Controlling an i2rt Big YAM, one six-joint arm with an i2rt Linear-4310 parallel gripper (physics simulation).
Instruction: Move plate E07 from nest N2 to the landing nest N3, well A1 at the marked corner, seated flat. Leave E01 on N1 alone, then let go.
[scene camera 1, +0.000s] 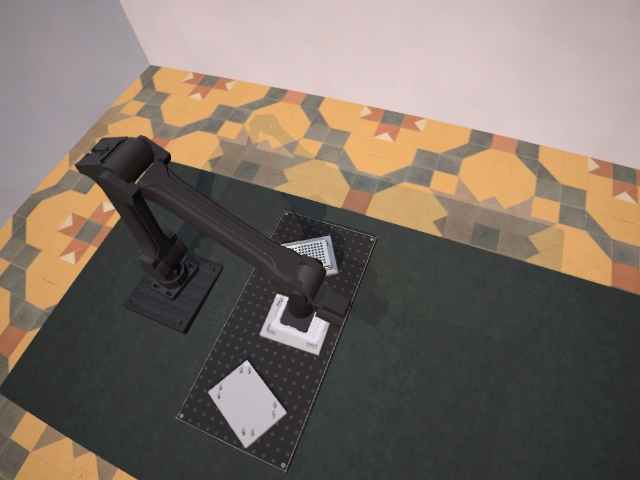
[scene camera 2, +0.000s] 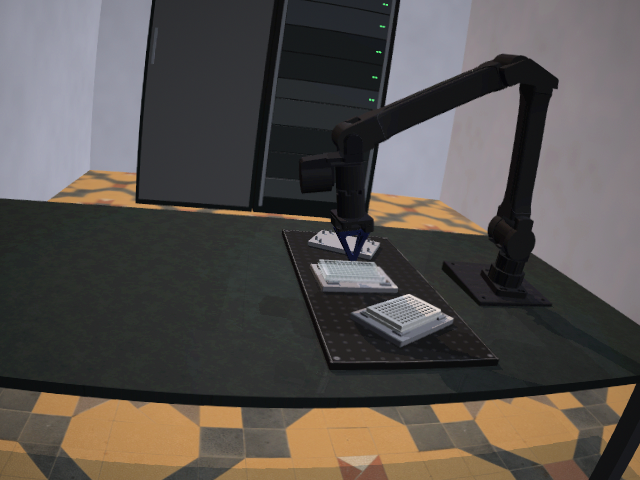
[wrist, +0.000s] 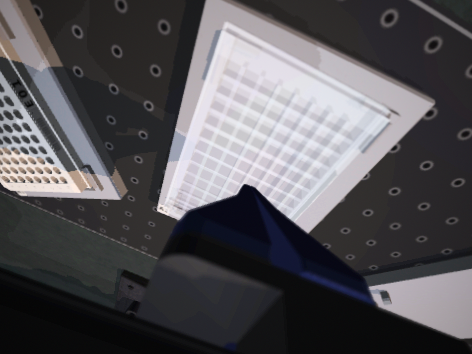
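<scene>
The clear plate E07 (scene camera 1: 281, 321) (scene camera 2: 348, 270) (wrist: 280, 125) lies on the white middle nest N2 (scene camera 1: 294, 345) (scene camera 2: 356, 287) (wrist: 410, 103). My gripper (scene camera 2: 353, 257) (wrist: 244, 195) is shut and empty, its blue fingertips together just above the plate; whether they touch it is unclear. The arm hides the fingers in scene camera 1. The landing nest N3 (scene camera 1: 247, 403) (scene camera 2: 324, 242) (wrist: 435, 305) is bare, with small clips near its corners. Plate E01 (scene camera 1: 316, 251) (scene camera 2: 405, 311) (wrist: 22, 132) sits on nest N1 (scene camera 1: 334, 261) (scene camera 2: 400, 339) (wrist: 100, 150). E07's marking is not readable.
The nests stand on a dark perforated board (scene camera 1: 271, 359) (scene camera 2: 323, 335) on the dark green table (scene camera 1: 439, 361) (scene camera 2: 155, 310). The arm's base plate (scene camera 1: 173, 315) (scene camera 2: 465, 284) is beside the board. A server rack stands behind the table in scene camera 2.
</scene>
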